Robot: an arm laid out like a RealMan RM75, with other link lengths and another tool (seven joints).
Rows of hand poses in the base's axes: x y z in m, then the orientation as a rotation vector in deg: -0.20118, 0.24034, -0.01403, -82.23, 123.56, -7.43; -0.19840, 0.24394, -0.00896, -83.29, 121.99, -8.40; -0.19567, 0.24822, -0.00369, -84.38, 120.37, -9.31; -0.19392, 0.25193, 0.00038, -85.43, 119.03, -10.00; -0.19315, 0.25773, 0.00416, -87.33, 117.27, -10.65; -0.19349, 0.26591, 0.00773, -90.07, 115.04, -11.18; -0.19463, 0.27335, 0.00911, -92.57, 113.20, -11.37; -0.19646, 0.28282, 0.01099, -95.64, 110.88, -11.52; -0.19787, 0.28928, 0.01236, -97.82, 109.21, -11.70; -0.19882, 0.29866, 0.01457, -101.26, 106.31, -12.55; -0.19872, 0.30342, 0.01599, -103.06, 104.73, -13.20; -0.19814, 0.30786, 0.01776, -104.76, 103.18, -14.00; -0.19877, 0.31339, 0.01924, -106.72, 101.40, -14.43; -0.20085, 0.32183, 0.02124, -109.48, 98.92, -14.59; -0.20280, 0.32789, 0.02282, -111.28, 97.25, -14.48
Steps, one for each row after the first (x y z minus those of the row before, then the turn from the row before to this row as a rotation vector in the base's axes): 0.00278, 0.00360, 0.00507, -0.56, -1.10, 1.09; 0.00273, 0.00428, 0.00527, -0.54, -1.09, 1.14; 0.00175, 0.00371, 0.00407, -0.49, -0.80, 1.04; 0.00077, 0.00580, 0.00378, -0.75, -0.72, 1.71; -0.00034, 0.00818, 0.00357, -0.98, -0.61, 2.42; -0.00114, 0.00744, 0.00138, -0.81, -0.26, 2.17; -0.00183, 0.00947, 0.00188, -0.97, -0.27, 2.70; -0.00141, 0.00646, 0.00137, -0.76, -0.20, 1.91; -0.00095, 0.00938, 0.00221, -1.49, -0.66, 3.01; 0.00010, 0.00476, 0.00142, -0.90, -0.44, 1.56; 0.00058, 0.00444, 0.00177, -0.96, -0.51, 1.46; -0.00063, 0.00553, 0.00148, -0.86, -0.34, 1.78; -0.00208, 0.00844, 0.00200, -1.02, -0.21, 2.57; -0.00195, 0.00606, 0.00158, -0.56, -0.04, 1.74
